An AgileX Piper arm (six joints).
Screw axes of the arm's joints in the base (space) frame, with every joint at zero. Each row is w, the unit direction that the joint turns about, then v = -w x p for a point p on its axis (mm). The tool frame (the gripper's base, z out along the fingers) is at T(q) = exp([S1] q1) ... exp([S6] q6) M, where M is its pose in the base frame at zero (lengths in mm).
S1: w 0 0 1 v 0 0 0
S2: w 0 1 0 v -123 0 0
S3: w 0 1 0 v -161.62 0 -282.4
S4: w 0.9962 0 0.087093 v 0 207.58 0
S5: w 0 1 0 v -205.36 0 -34.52
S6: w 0.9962 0 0.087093 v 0 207.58 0
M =
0.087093 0 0.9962 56.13
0 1 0 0
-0.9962 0 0.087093 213.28
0 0 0 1
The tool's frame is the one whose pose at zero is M.
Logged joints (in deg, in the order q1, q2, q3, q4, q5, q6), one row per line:
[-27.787, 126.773, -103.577, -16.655, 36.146, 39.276]
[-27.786, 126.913, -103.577, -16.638, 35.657, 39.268]
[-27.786, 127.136, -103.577, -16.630, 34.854, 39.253]
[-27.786, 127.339, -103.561, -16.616, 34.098, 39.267]
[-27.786, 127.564, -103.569, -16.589, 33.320, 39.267]
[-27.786, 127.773, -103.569, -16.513, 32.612, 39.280]
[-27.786, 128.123, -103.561, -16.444, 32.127, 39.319]
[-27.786, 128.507, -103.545, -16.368, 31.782, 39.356]
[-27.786, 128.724, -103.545, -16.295, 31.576, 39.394]
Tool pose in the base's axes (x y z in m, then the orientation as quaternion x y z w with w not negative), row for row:
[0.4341, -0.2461, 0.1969, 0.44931, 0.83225, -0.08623, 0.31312]
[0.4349, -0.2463, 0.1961, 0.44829, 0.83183, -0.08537, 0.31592]
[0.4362, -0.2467, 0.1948, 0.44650, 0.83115, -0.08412, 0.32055]
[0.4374, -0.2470, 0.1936, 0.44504, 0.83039, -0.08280, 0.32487]
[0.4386, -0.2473, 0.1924, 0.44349, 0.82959, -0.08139, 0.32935]
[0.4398, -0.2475, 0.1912, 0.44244, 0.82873, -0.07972, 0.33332]
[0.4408, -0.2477, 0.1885, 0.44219, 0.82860, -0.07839, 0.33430]
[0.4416, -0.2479, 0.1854, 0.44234, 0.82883, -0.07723, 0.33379]
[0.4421, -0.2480, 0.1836, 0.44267, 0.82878, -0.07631, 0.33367]
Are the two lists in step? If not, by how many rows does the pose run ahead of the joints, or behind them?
They are in step.
